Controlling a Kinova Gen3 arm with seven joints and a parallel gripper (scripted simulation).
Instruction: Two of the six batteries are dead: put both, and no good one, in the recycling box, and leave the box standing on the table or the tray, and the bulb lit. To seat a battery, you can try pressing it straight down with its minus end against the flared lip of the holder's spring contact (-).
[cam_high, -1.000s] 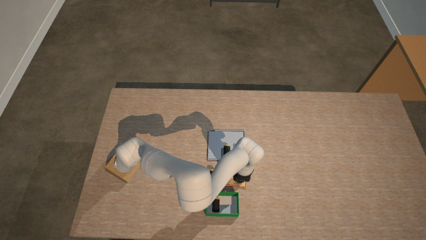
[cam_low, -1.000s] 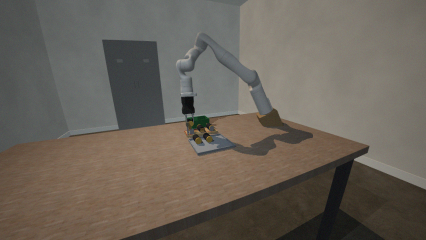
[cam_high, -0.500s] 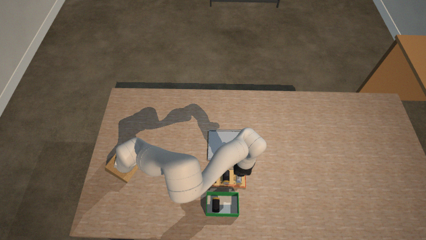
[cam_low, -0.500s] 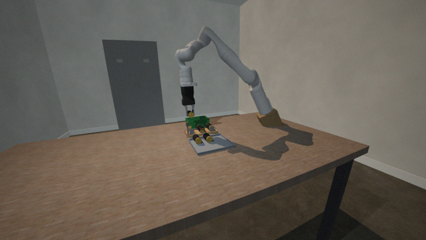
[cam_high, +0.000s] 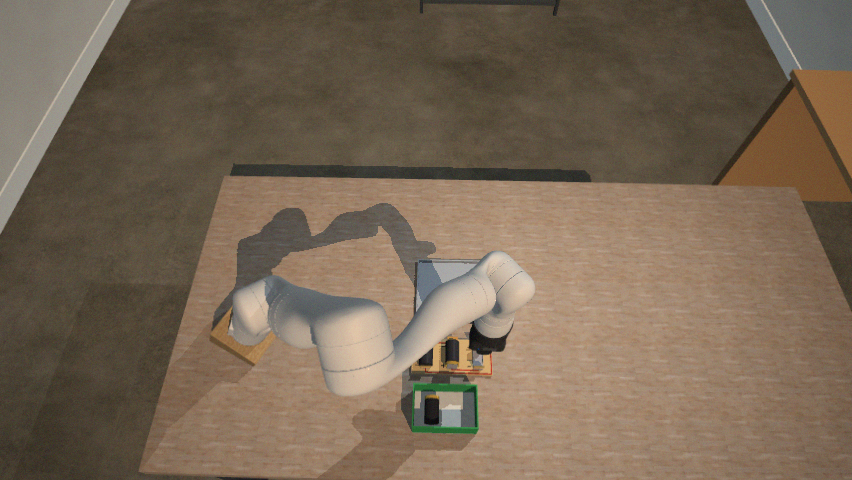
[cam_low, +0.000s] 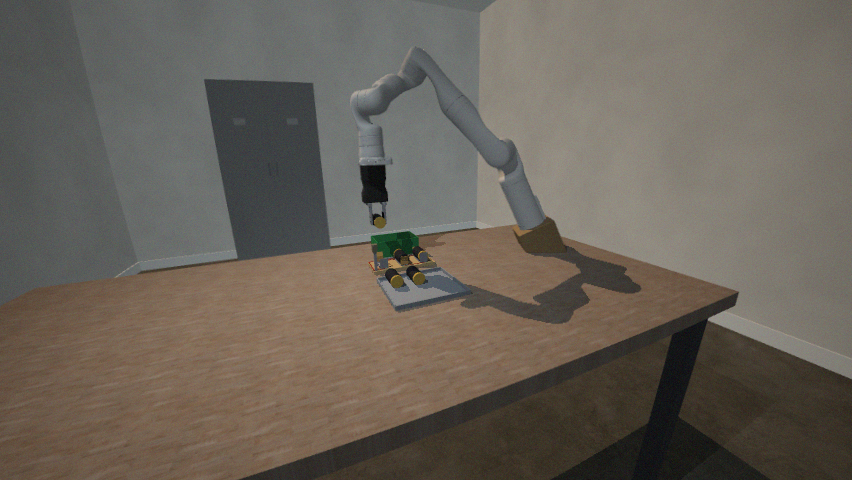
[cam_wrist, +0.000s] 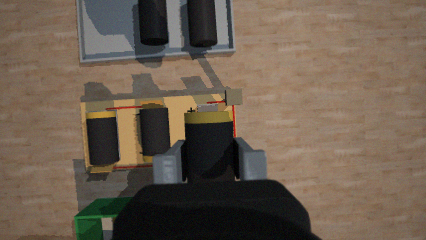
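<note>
Now: hand 14 cm above the green recycling box, 13 cm to the left of it and 8 cm past it. From my hand the other things lie so: grey tray 19 cm to the left, 15 cm below, 7 cm behind.
</note>
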